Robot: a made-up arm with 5 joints.
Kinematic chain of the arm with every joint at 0, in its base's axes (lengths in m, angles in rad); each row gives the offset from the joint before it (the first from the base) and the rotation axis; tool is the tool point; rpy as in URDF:
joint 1: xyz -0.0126 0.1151 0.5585 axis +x
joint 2: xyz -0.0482 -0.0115 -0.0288 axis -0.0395 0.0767 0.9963
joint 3: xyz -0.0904 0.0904 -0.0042 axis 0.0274 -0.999 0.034
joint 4: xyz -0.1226 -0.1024 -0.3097 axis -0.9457 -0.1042 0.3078
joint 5: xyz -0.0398 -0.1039 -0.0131 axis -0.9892 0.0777 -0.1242
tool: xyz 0.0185 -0.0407 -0.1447 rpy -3.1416 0 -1.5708
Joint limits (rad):
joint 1: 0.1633..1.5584
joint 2: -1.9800..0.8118
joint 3: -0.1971..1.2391
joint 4: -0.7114..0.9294
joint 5: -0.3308..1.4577
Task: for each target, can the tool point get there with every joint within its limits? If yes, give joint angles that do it. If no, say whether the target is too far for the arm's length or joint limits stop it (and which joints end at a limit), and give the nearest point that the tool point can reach.
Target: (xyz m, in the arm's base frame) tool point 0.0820 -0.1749 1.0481
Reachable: no: joint limits stop it (at a limit: joint 1, joint 2, joint 3, joint 4, joint 5) | nearest point -0.1150 0.2581 0.8187 | short by 0.528 m
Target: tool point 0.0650 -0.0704 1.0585
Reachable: no: joint limits stop it (at a limit: joint 1, joint 2, joint 3, joint 4, joint 5) | nearest point -0.1150 0.2581 0.8187 | short by 0.445 m
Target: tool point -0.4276 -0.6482 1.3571
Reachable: no: too far | nearest point -0.1753 0.2587 0.7990 | short by 1.094 m
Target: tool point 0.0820 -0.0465 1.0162
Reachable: no: joint limits stop it (at a limit: joint 1, joint 2, joint 3, joint 4, joint 5) | nearest point -0.1150 0.2581 0.8187 | short by 0.413 m
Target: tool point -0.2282 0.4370 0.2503
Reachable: yes | joints 1.2442 -1.1071 0.8453 0.0049 1.1757
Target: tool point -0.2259 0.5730 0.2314
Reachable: yes | joints 1.0324 -0.8274 0.3061 -0.3012 0.5078
